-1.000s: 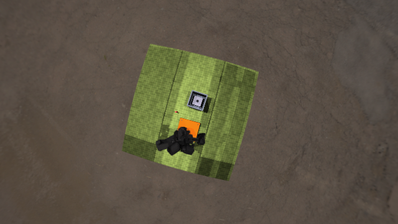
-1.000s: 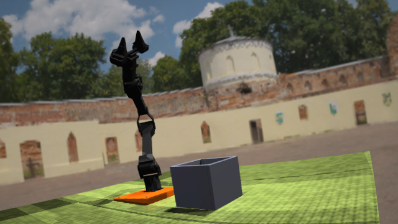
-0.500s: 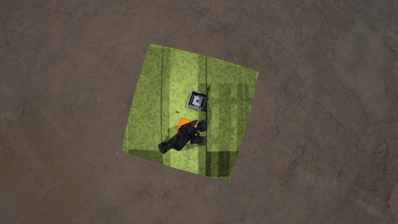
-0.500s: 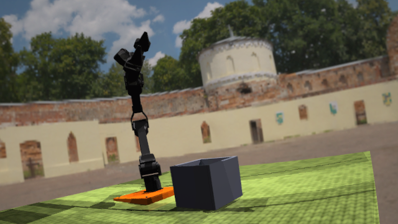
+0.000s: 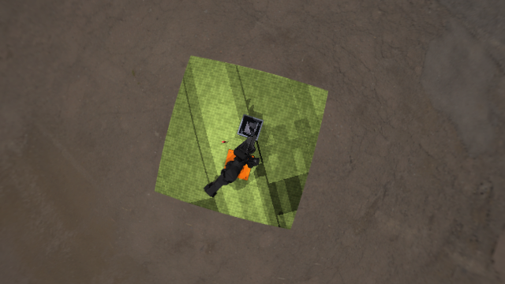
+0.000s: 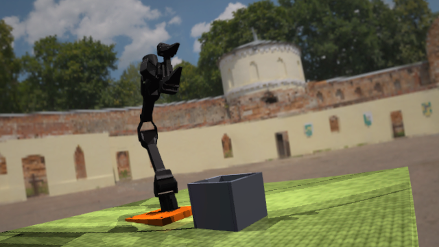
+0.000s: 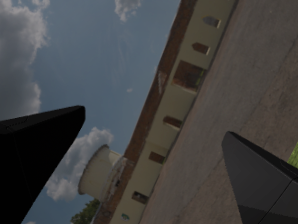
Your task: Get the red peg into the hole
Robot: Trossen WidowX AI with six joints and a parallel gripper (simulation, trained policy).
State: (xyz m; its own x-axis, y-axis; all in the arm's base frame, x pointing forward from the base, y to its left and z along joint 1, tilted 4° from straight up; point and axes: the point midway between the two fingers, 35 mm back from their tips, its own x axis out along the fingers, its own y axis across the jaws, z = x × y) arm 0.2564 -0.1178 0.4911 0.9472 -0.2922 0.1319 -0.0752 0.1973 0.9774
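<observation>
My gripper tip is 490 mm above the red peg, 230 mm to the right of it and 80 mm past it. Round my gripper tip: grey plate: 490 mm below, 80 mm ahead, 40 mm to the left.
</observation>
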